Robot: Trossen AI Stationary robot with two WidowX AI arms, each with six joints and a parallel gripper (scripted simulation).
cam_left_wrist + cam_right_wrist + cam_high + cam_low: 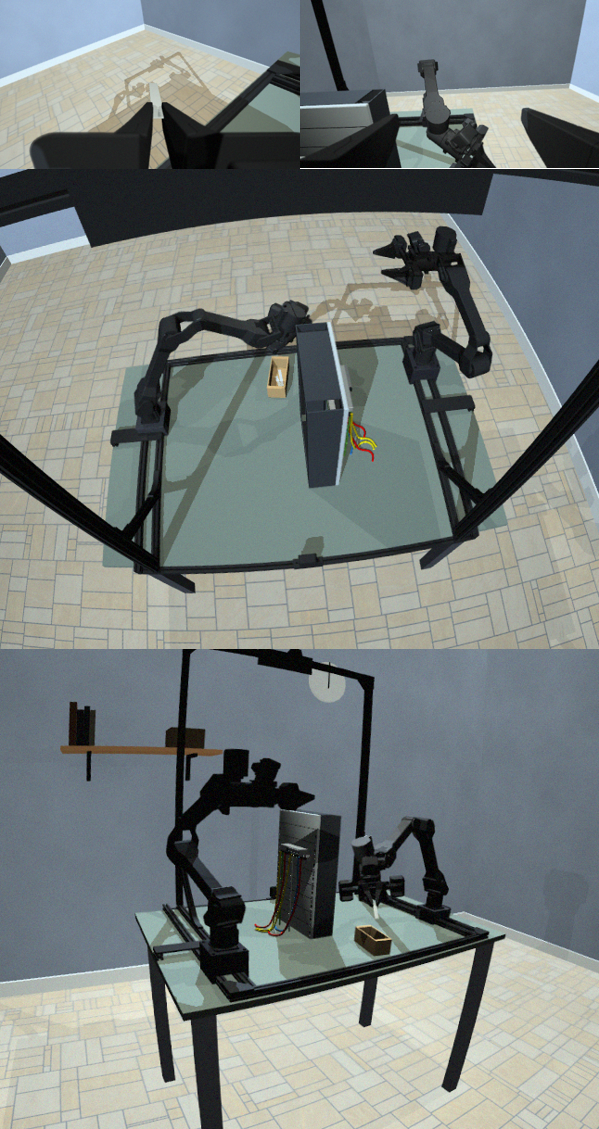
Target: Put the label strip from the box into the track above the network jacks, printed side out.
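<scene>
The blue-white label strip lies 40 mm ahead of my left hand, 30 mm to the right of it and 20 mm below it. Round my left hand: box 180 mm below, 100 mm to the left, 80 mm behind.
</scene>
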